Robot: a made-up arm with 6 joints.
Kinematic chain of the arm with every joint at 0, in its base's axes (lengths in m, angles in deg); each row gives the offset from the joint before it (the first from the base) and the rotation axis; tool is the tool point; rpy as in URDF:
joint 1: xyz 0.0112 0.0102 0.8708 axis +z
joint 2: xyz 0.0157 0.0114 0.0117 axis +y
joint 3: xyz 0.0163 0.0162 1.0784 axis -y
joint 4: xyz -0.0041 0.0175 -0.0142 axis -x
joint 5: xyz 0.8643 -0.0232 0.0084 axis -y
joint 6: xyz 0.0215 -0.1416 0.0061 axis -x
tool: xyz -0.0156 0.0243 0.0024 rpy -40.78 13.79 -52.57
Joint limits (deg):
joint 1: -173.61..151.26
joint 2: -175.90..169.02
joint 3: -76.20..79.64
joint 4: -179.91..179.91
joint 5: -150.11..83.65
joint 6: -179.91..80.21
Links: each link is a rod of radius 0.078 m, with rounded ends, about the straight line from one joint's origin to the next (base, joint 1, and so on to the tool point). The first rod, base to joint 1, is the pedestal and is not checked.
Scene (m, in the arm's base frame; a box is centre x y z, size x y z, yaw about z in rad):
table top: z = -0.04
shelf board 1: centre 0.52 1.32 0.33 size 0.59 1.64 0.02 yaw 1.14
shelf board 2: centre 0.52 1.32 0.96 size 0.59 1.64 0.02 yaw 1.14
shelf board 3: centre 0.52 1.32 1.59 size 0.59 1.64 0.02 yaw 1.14
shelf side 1: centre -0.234 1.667 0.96 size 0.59 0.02 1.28 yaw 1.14
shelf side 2: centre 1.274 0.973 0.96 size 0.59 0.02 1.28 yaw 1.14
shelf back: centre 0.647 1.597 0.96 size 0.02 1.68 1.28 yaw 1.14
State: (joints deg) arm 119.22 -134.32 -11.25 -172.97 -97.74 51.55
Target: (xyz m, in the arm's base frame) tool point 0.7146 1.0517 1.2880
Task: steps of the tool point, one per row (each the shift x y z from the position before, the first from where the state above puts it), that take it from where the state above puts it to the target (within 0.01 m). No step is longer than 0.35 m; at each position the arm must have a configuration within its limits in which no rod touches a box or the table.
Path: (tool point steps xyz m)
1: -0.1645 0.0073 0.2946
2: -0.1741 0.0965 0.2672
3: -0.1536 0.1788 0.2243
4: -0.1085 0.2438 0.1689
5: -0.0457 0.2836 0.1053
6: 0.0241 0.2937 0.0374
7: 0.0908 0.2744 -0.0301
8: 0.1445 0.2290 -0.0929
9: 0.1777 0.1647 -0.1475
10: 0.1861 0.0906 -0.1905
11: 0.1688 0.0165 -0.2199
12: 0.0807 0.1501 0.0052
13: 0.0585 0.1527 -0.0053

